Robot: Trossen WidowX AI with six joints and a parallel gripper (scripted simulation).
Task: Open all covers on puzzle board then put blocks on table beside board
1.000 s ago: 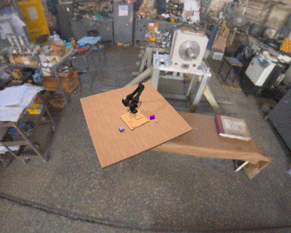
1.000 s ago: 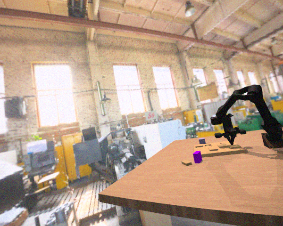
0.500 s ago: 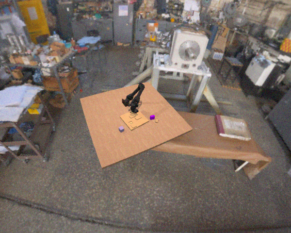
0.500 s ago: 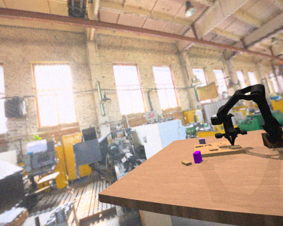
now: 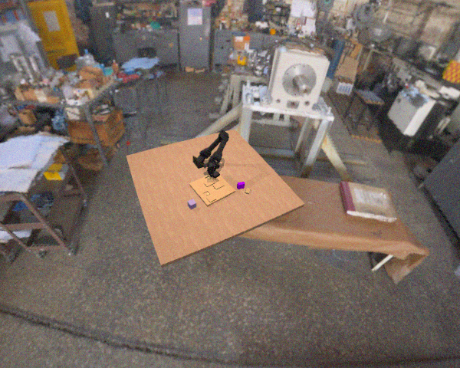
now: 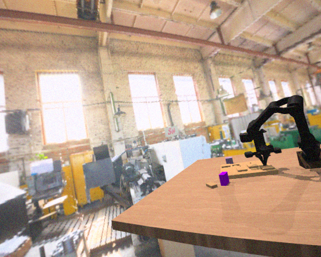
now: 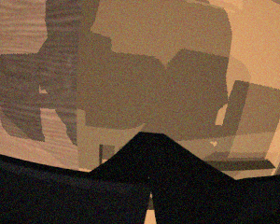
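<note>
My gripper tip is now 11 cm short of the tan puzzle board and 6 cm to the left of it. From my gripper tip the other things lie so: lilac block 18 cm ahead, 32 cm to the right; then magenta block 24 cm ahead, 15 cm to the left.
</note>
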